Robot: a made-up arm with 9 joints. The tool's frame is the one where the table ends. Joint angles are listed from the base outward.
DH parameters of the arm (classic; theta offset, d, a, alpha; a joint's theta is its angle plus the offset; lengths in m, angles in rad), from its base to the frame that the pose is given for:
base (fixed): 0 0.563 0.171 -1.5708
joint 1: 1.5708 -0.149 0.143 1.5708
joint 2: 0 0.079 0.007 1.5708
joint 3: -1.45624 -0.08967 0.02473 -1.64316
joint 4: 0 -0.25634 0.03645 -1.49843
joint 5: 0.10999 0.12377 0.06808 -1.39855
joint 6: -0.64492 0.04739 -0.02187 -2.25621
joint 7: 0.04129 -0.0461 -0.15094 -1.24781
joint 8: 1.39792 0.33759 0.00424 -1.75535
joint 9: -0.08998 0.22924 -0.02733 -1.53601
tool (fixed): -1.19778 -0.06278 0 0
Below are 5 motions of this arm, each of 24 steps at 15 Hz.
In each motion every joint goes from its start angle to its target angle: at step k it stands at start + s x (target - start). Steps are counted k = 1, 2, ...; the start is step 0. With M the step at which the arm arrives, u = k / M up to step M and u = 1 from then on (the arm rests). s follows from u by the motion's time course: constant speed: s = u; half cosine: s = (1 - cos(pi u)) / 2; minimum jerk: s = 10 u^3 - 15 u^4 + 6 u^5.
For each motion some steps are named. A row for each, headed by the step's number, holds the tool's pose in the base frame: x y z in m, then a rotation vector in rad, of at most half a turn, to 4 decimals.
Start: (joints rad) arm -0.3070 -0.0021 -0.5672 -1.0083 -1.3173 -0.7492 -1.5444 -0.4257 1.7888
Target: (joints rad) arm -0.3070 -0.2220 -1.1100 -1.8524 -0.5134 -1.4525 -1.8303 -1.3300 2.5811
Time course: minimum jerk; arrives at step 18
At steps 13, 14, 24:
13: 0.2007 0.0827 0.9792 -1.3803 -0.8129 0.2670
14: 0.2246 0.0706 0.9805 -1.3007 -0.7855 0.3255
24: 0.2558 0.0555 0.9800 -1.1972 -0.7475 0.3924

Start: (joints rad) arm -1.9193 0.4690 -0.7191 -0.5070 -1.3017 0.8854 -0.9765 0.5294 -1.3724
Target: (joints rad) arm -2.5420 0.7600 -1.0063 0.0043 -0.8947 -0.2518 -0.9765 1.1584 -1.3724
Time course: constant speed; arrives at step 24
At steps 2, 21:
2: 0.0835 0.1927 0.8064 -1.2956 -1.9074 -0.3842
21: 0.1301 0.0460 0.7764 -0.4385 -0.9806 -0.1779

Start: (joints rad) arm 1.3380 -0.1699 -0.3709 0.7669 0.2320 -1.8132 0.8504 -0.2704 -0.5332
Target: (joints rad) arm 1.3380 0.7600 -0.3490 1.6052 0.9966 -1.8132 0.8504 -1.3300 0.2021
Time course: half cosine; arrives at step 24
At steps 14, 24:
14: 0.7288 -0.3047 0.7388 1.6287 -2.0547 -0.1113
24: 0.5527 -0.5173 0.7268 0.5062 -2.5115 0.1543

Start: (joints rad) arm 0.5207 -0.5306 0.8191 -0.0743 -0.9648 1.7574 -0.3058 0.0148 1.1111
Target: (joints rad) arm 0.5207 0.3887 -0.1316 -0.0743 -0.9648 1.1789 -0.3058 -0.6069 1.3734
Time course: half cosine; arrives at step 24
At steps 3, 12, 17, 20, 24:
3: 0.1242 0.2995 0.0803 -0.0681 0.4499 2.0120
12: 0.1843 0.4148 0.2873 0.7768 0.4291 1.8288
17: 0.2584 0.4248 0.4529 1.3289 0.3320 1.7320
20: 0.2949 0.4092 0.5211 1.5579 0.2732 1.6959
24: 0.3144 0.3965 0.5550 1.6757 0.2387 1.6783

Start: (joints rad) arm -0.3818 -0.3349 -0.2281 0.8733 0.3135 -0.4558 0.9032 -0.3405 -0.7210
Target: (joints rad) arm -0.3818 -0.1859 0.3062 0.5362 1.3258 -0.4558 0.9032 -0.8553 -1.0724
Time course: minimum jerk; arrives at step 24
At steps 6, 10, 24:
6: 0.0131 -0.2818 0.8424 -1.5373 0.3976 -1.6529
10: 0.0637 -0.3484 0.7810 -1.5387 0.5268 -1.3167
24: 0.2297 -0.3810 0.5862 -1.6873 0.5809 -0.3909

